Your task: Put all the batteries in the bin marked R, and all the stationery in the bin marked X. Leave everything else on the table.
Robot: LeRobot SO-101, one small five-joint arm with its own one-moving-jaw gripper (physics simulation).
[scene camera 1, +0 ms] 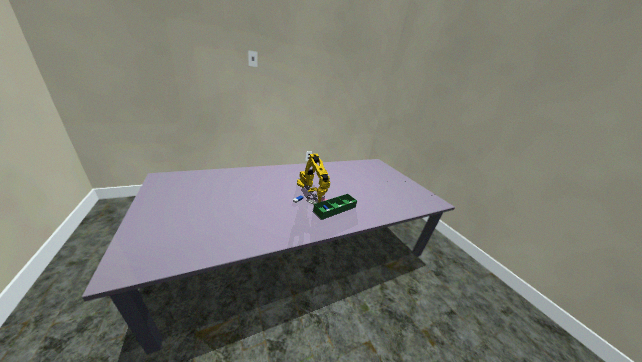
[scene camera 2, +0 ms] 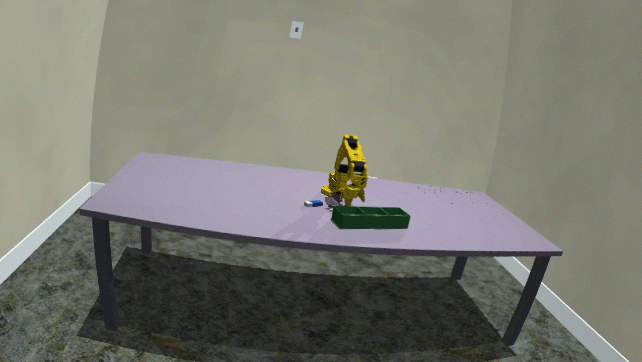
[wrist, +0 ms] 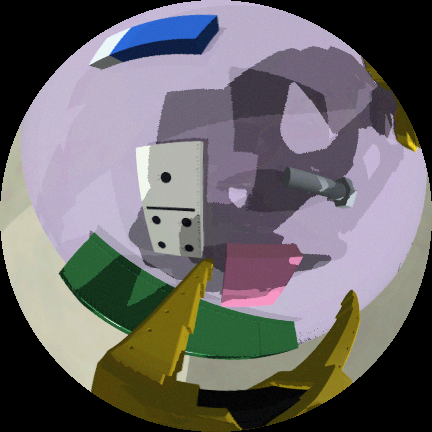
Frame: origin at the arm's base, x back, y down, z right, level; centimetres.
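Seen in the pictures: hand at its tool point: (scene camera 2: 347, 212) (wrist: 212, 266); arm's base at its link origin: (scene camera 1: 306, 185) (scene camera 2: 336, 195).
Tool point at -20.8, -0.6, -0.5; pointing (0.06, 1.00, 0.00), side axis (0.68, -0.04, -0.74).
Note:
Pixels of each thing's top centre, then the offset from my tool point to it, as dx, dy, dz. Level surfaces: height alone.
- blue-and-white eraser at its top centre: (scene camera 2: 313, 201) (scene camera 1: 298, 198) +5.9, -0.7, +11.2
- pink block at its top centre: (wrist: 255, 288) +0.9, -0.4, -2.8
- green divided bin at its top centre: (wrist: 196, 354) (scene camera 2: 373, 211) (scene camera 1: 336, 202) -7.7, -4.0, -6.5
- small blue thing at its top centre: (scene camera 1: 326, 207) -7.6, -1.5, -0.7
- white domino at its top centre: (wrist: 168, 208) +1.0, -0.1, +3.5
- grey bolt at its top centre: (wrist: 332, 192) +6.4, -0.7, +0.2
- lilac table at its surface level: dy +0.6
A blue-and-white eraser (scene camera 1: 298, 199) (scene camera 2: 313, 203) (wrist: 165, 37) lies flat on the table, left of the arm in the scene views. A pink block (wrist: 257, 272) sits beside the bin in the wrist view. The green divided bin (scene camera 1: 340, 209) (scene camera 2: 375, 221) (wrist: 235, 332) stands in front of the arm; its letters cannot be read. A small blue thing (scene camera 1: 325, 206) shows in its left-end compartment. My gripper (scene camera 2: 355, 201) (wrist: 280, 277) is open, with a wide gap between its jaws and nothing held. It hangs above the table near the bin and pink block. No battery is recognisable outside the bin.
A white domino (wrist: 180, 195) lies between the eraser and the bin in the wrist view. A grey bolt (wrist: 315, 182) lies to its right, beyond the pink block. The arm's shadow falls across both. The lilac table (scene camera 1: 200, 215) (scene camera 2: 200, 195) bears all of these.

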